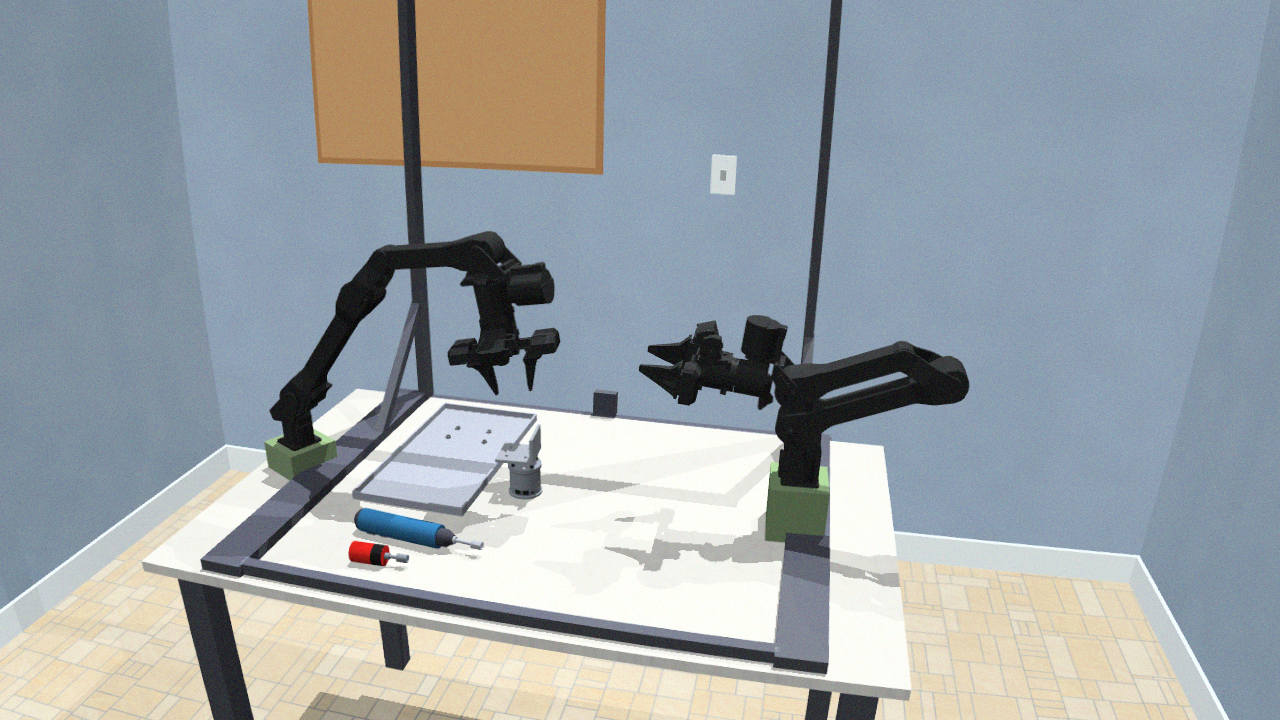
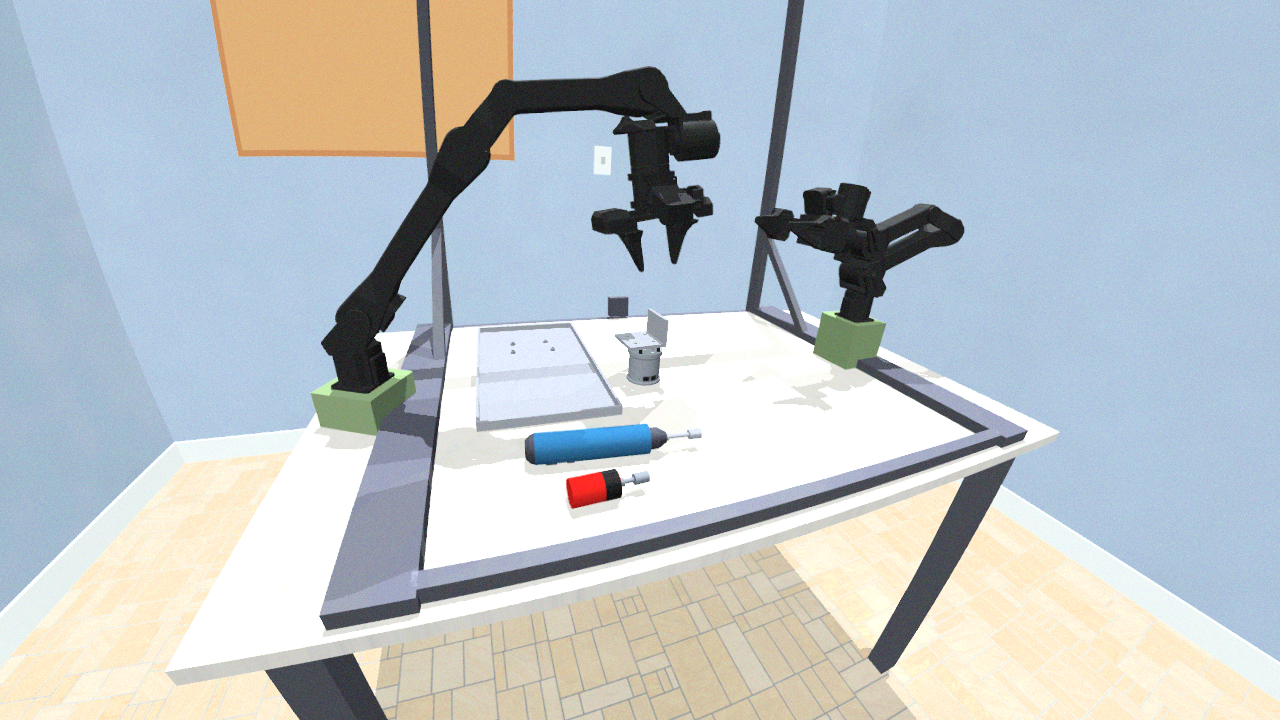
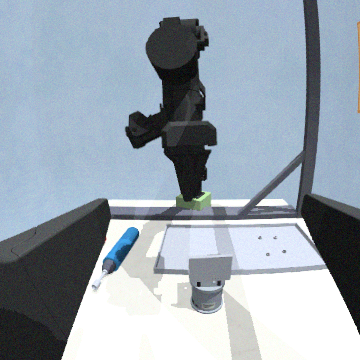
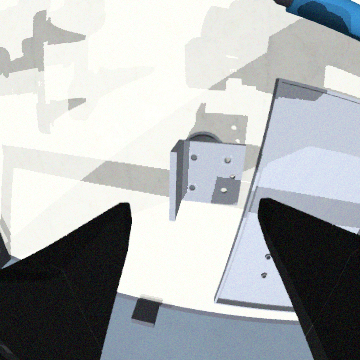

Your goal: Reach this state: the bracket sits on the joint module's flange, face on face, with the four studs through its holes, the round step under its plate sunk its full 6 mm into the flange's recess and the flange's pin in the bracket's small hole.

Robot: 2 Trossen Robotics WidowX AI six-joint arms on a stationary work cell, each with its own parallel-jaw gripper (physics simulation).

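Pixels of known places: left gripper, fingertip midpoint: (image 1: 643, 357) (image 2: 771, 222) (image 3: 207, 206); right gripper, fingertip midpoint: (image 1: 513, 392) (image 2: 657, 267) (image 3: 185, 197) (image 4: 195, 209); left arm's base, origin of the base link: (image 1: 799, 477) (image 2: 853, 317); right arm's base, origin of the base link: (image 1: 299, 440) (image 2: 363, 381) (image 3: 193, 194).
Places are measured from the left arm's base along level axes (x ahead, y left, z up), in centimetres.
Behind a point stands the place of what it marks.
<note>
The joint module (image 1: 525, 480) {z -6.3, x 48.8, y -1.2 cm} (image 2: 643, 367) {z -6.6, x 51.0, y -1.4 cm} (image 3: 207, 298) {z -6.3, x 46.8, y -3.8 cm} (image 4: 206, 136) {z -7.9, x 50.0, y -1.1 cm} is a grey cylinder standing upright on the table. The light grey L-shaped bracket (image 1: 514, 454) {z -2.2, x 51.3, y -3.1 cm} (image 2: 637, 341) {z -2.2, x 51.7, y -3.0 cm} (image 3: 210, 268) {z 0.0, x 47.3, y -4.1 cm} (image 4: 210, 171) {z -2.1, x 50.9, y -3.6 cm} lies on its top, one plate about flat, the other upright. The flat plate overhangs the module toward the tray. Light spots in its shadow show open holes. Dark marks show just under the plate; the step, recess and pin are hidden. My right gripper (image 1: 512, 392) {z 11.5, x 50.2, y -0.3 cm} (image 2: 657, 266) {z 11.5, x 50.2, y -0.3 cm} (image 4: 195, 209) {z 11.5, x 50.2, y -0.3 cm} is open and empty, above the bracket. My left gripper (image 1: 645, 358) {z 19.4, x 27.7, y -1.1 cm} (image 3: 207, 206) {z 19.4, x 27.7, y -1.1 cm} is open and empty, off to the right.
A grey tray (image 1: 420, 485) {z -9.7, x 69.4, y -1.0 cm} (image 2: 546, 395) {z -9.7, x 68.4, y -1.6 cm} (image 4: 300, 180) {z -9.7, x 64.6, y -6.2 cm} with several small nuts lies left of the module. A blue driver (image 1: 402, 527) {z -6.7, x 64.9, y 18.0 cm} (image 2: 590, 442) {z -6.7, x 66.7, y 17.7 cm} (image 3: 123, 247) {z -6.7, x 63.6, y 15.2 cm} and a red driver (image 1: 366, 552) {z -7.3, x 68.1, y 25.6 cm} (image 2: 588, 488) {z -7.2, x 69.4, y 25.4 cm} lie in front. A dark block (image 1: 605, 403) {z -6.7, x 41.0, y -39.0 cm} (image 2: 617, 306) {z -6.7, x 41.8, y -39.0 cm} is at the back edge.
</note>
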